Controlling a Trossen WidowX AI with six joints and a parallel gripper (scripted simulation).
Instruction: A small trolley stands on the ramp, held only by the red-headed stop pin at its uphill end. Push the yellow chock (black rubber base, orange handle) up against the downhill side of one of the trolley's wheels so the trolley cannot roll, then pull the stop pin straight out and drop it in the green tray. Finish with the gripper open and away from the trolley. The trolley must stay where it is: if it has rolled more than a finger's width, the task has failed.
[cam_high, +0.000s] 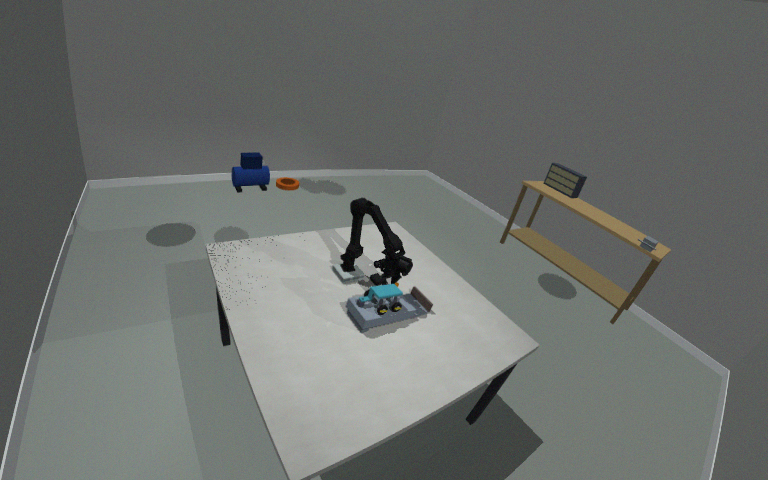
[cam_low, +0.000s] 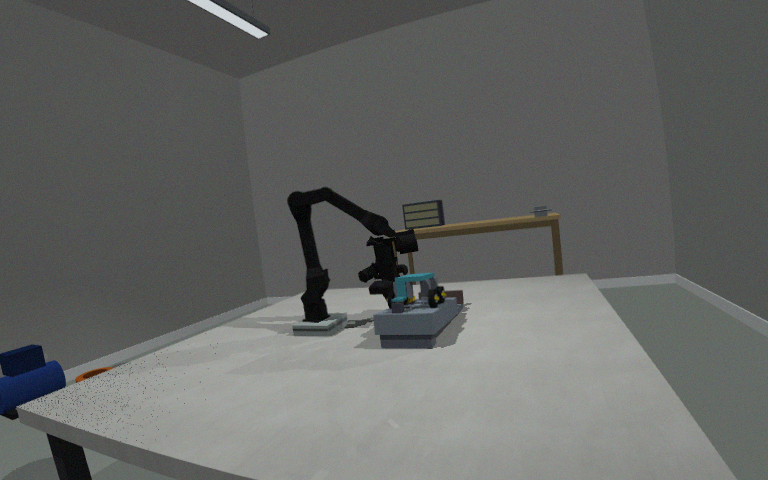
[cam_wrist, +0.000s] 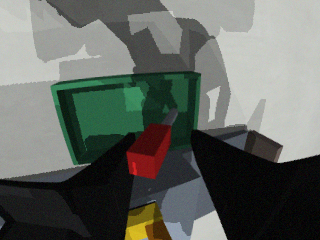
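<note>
The red-headed stop pin is right at my gripper tip. Also, from my gripper tip: grey ramp (13 cm ahead, 10 cm to the right); then yellow chock (7 cm ahead, 3 cm to the right, 3 cm above); then green tray (2 cm to the right, 6 cm below).
</note>
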